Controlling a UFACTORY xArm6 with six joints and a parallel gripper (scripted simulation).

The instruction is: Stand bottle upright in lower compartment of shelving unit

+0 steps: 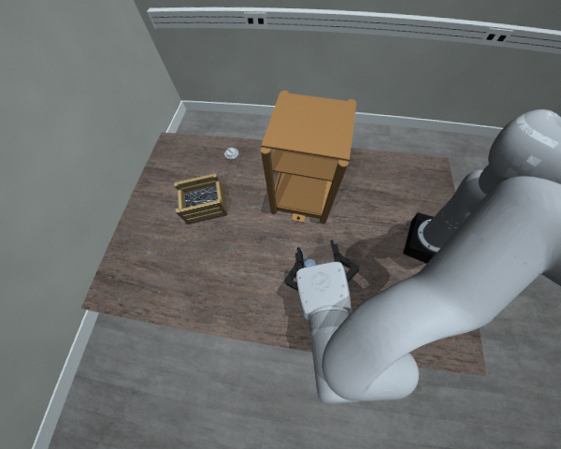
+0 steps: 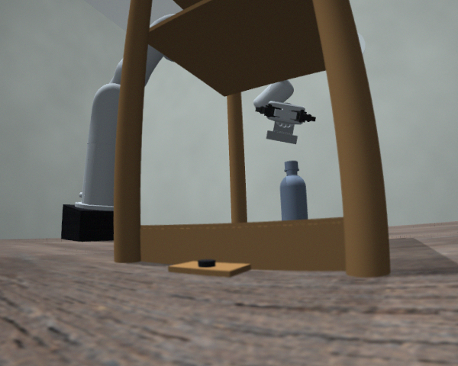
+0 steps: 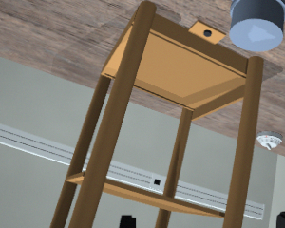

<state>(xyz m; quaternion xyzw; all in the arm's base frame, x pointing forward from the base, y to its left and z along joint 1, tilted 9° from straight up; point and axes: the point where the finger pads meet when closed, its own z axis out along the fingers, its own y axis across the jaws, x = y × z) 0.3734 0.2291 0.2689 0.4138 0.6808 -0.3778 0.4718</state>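
The bottle lies 19 cm below my hand. The rest, counted from my hand: shelving unit 33 cm to the right, 11 cm below, 9 cm ahead; then white ball 45 cm to the right, 45 cm ahead, 28 cm below.
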